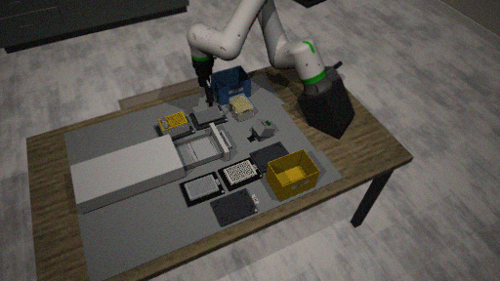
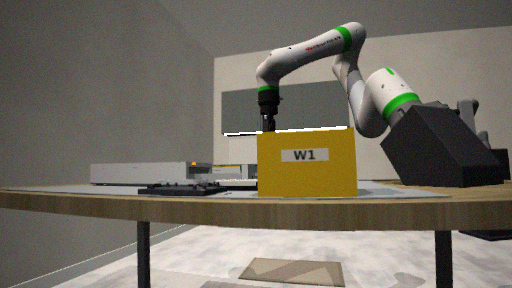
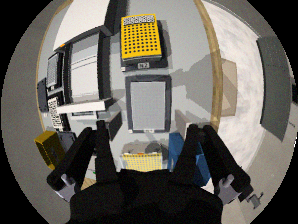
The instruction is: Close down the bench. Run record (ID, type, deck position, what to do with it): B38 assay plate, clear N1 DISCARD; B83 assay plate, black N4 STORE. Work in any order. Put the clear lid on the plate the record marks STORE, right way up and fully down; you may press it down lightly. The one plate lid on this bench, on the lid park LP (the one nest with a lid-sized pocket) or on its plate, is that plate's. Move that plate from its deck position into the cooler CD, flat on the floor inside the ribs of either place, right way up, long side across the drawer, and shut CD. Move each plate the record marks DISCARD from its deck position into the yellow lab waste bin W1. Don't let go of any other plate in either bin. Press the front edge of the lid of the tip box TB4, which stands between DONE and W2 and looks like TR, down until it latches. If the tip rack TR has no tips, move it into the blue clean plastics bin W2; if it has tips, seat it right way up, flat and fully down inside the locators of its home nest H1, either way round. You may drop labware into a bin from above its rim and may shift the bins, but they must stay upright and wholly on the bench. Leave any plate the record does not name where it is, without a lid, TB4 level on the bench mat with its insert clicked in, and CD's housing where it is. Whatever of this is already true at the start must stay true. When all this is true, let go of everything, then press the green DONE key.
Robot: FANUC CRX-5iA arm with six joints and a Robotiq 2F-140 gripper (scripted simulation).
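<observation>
Now: hand 10 cm above the clear lid. The rest, counted from my hand: yellow tip rack TR: 17 cm ahead, 4 cm to the right, 7 cm below; then black plate: 11 cm below; then blue bin W2: 20 cm behind, 8 cm to the right, 9 cm below.
</observation>
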